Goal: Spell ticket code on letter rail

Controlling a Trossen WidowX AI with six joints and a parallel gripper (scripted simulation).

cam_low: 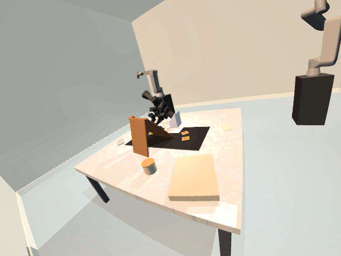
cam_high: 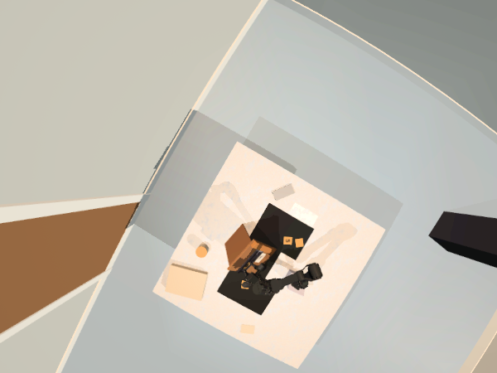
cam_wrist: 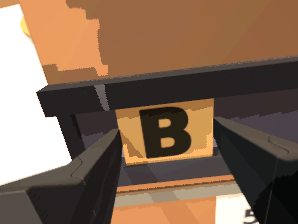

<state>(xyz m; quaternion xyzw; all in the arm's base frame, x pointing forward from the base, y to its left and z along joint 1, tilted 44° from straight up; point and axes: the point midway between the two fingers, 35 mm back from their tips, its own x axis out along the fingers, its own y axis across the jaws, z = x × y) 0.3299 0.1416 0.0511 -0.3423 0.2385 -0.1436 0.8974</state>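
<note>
My gripper tip is 6 cm past the white ticket, 7 cm to the left of it and 8 cm above it. The rest, counted from my gripper tip: black mat 17 cm behind, 4 cm to the right, 18 cm below; then letter tile right at my gripper tip; then grey block 5 cm ahead, 53 cm to the right, 18 cm below.
</note>
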